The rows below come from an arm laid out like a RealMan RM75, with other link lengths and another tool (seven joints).
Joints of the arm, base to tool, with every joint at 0 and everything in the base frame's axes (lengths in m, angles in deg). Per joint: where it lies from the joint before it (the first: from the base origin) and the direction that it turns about. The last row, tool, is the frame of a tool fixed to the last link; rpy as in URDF.
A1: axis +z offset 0 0 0.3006
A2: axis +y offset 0 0 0
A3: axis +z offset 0 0 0.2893
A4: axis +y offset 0 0 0
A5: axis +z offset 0 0 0.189
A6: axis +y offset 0 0 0
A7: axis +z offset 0 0 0.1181
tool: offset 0.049 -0.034 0.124 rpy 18.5 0 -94.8
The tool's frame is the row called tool.
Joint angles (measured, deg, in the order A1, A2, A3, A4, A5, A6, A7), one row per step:
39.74, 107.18, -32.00, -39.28, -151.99, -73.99, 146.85
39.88, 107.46, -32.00, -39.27, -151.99, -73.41, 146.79
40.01, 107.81, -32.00, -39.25, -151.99, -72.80, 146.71
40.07, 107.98, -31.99, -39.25, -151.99, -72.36, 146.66
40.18, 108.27, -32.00, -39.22, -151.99, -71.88, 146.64
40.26, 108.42, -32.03, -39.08, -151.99, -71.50, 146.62
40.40, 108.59, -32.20, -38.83, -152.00, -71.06, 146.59
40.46, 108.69, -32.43, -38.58, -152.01, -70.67, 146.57
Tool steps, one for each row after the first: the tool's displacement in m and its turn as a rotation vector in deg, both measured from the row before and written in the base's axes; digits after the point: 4 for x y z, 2 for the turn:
-0.0008, 0.0022, -0.0017, 0.29, -0.10, 0.22
-0.0009, 0.0020, -0.0024, 0.26, -0.07, 0.22
-0.0002, 0.0014, -0.0008, 0.26, -0.11, 0.13
-0.0008, 0.0015, -0.0021, 0.19, -0.02, 0.14
-0.0003, 0.0009, -0.0014, 0.11, -0.03, 0.06
-0.0005, 0.0009, -0.0021, -0.04, -0.08, 0.12
0.0002, 0.0003, -0.0015, -0.08, -0.15, 0.04

